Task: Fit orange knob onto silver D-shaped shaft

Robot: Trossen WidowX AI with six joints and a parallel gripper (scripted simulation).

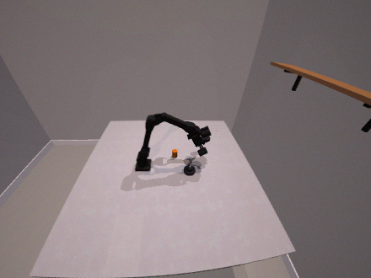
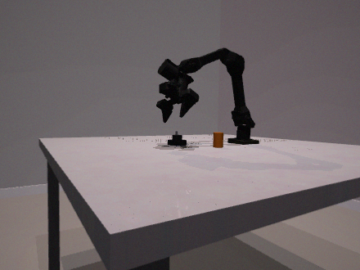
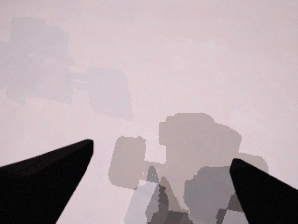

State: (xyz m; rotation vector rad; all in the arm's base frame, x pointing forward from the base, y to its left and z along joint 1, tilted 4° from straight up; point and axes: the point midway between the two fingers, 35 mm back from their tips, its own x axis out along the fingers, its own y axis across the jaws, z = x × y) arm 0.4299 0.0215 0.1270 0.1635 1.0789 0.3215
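Now: gripper tip 20 cm past the orange knob, 7 cm above it and 4 cm to the right of it. Round my gripper tip: black pedestal: 12 cm to the right, 10 cm behind, 8 cm below.
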